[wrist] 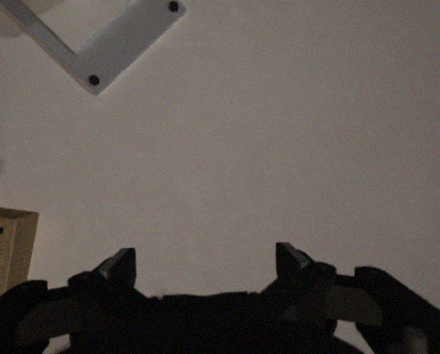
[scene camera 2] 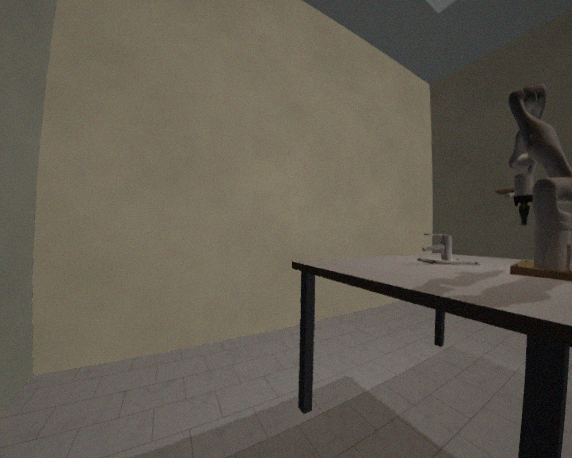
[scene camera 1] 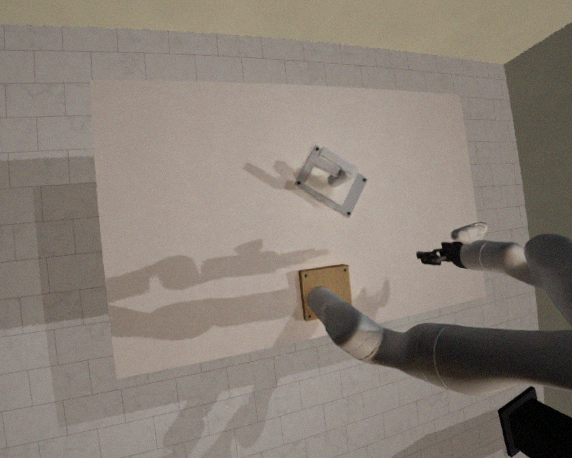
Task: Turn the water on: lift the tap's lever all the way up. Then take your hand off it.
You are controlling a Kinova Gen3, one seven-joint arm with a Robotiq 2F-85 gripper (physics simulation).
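Frame: origin at the arm's base, x ahead, y left, z up, level; metres.
Seen in the pictures: gripper, fingertip midpoint: (wrist: 206, 260) (scene camera 2: 524, 225) (scene camera 1: 430, 250); arm's base, link origin: (scene camera 2: 550, 267) (scene camera 1: 320, 299).
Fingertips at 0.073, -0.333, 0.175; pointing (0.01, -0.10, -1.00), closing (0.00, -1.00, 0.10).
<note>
Pixels of each thing's middle, then the offset from my fingertips to it, as dx, dy, dz. "spot": a spot on its surface instead. Level surfaces: height alone.
- light grey tap, surface spot: (scene camera 1: 337, 177) (scene camera 2: 445, 245) spot: +0.304, +0.171, -0.113
- flat grey frame, body centre: (scene camera 1: 332, 181) (scene camera 2: 446, 261) +0.305, +0.147, -0.201
- short spout, body centre: (scene camera 1: 324, 165) (scene camera 2: 433, 248) +0.355, +0.196, -0.129
- pale table, surface height: dz -0.207
The light grey tap (scene camera 1: 337, 177) (scene camera 2: 446, 248) stands upright on the table inside a flat grey frame (scene camera 1: 355, 195) (wrist: 120, 45) with dark screws at its corners. Its thin lever (scene camera 2: 434, 234) sticks out from the top of the body and looks about level in scene camera 2, above the short spout (scene camera 2: 431, 248). The tap's body and lever do not show in the wrist view. My gripper (scene camera 1: 420, 256) (scene camera 2: 524, 224) (wrist: 206, 260) is open and empty, pointing down, high above the table and well to one side of the tap, touching nothing.
The pale table (scene camera 1: 200, 125) (scene camera 2: 360, 265) (wrist: 300, 130) carries the tap and the arm's wooden base block (scene camera 1: 337, 277) (scene camera 2: 520, 268) (wrist: 20, 250). The arm (scene camera 1: 400, 345) (scene camera 2: 550, 220) rises from that block. A black post (scene camera 1: 540, 425) stands beyond the table's edge in scene camera 1.
</note>
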